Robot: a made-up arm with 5 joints.
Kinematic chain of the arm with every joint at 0, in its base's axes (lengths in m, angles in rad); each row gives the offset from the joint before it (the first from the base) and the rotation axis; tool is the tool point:
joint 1: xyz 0 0 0.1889 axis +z
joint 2: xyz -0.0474 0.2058 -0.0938 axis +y
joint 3: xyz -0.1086 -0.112 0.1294 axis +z
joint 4: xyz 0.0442 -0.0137 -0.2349 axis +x
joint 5: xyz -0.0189 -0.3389 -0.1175 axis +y
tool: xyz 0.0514 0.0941 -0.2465
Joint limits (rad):
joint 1: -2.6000..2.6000
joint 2: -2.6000..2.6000
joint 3: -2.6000..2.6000
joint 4: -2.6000..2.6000
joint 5: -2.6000..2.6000
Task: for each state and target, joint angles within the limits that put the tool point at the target. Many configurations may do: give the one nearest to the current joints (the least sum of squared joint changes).
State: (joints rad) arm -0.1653 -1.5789 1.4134 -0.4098 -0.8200
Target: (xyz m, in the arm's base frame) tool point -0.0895 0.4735 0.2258
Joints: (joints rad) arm 0.4126 -1.7965 2.0395 -0.5586 -0.8501
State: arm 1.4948 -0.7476 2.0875 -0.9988 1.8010
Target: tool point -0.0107 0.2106 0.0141
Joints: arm 1.5867 -0.0661 1.9895 -0.5398 1.6957
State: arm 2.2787 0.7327 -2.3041 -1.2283 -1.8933
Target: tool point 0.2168 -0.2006 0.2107
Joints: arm 2.1209 -0.1264 -2.2072 -1.4471 -2.1343
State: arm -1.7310 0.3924 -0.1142 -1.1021 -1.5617
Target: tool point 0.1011 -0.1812 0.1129
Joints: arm -1.6467 0.5237 0.4632 -1.3923 -1.6162
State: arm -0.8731 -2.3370 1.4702 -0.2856 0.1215
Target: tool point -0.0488 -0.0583 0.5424
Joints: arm -0.9932 -2.6000 1.0269 -0.1955 0.2975
